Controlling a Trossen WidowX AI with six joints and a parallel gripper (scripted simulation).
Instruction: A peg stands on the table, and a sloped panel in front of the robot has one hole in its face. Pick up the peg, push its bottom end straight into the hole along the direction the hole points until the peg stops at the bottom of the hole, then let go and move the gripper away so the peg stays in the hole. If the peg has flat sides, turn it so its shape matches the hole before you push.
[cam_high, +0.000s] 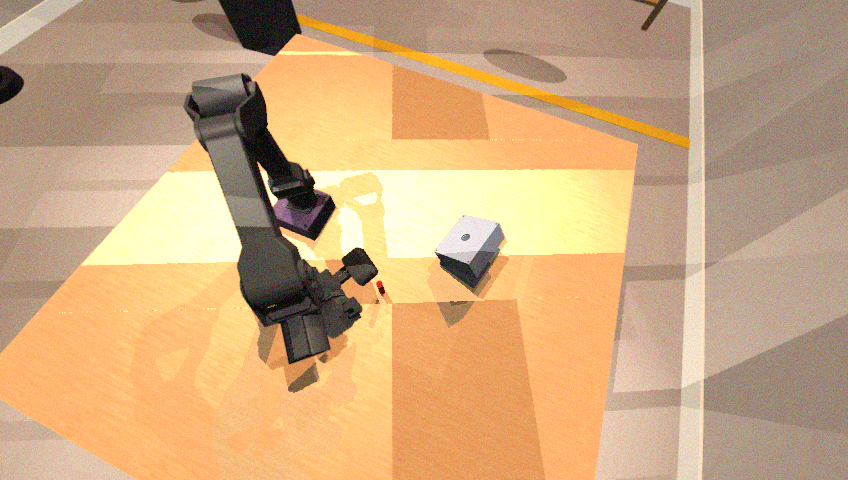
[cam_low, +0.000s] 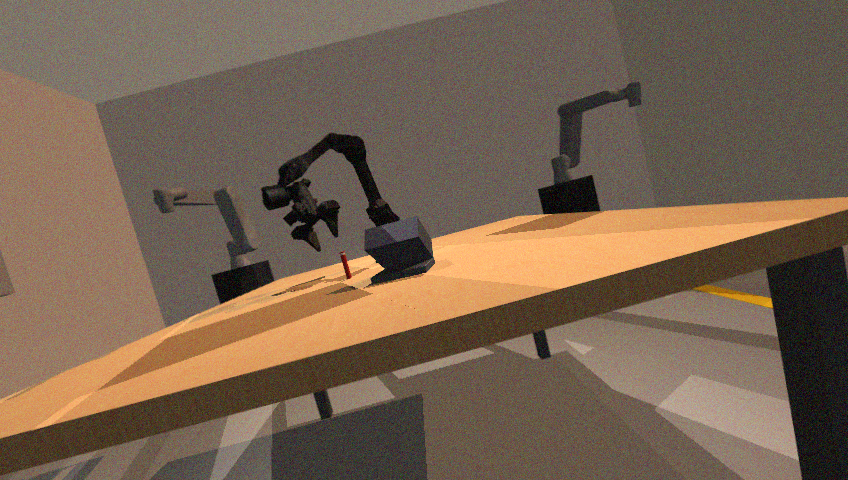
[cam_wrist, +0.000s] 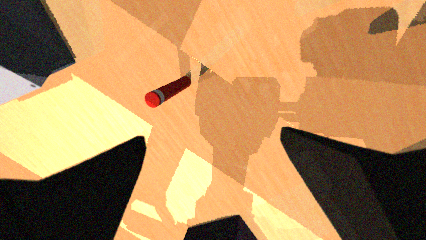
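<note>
Now: gripper tip 5 cm short of the red round peg, 5 cm above it and 4 cm to the right of it. The rest, counted from my gripper tip: grey sloped panel: 22 cm ahead, 20 cm to the left, 4 cm below.
</note>
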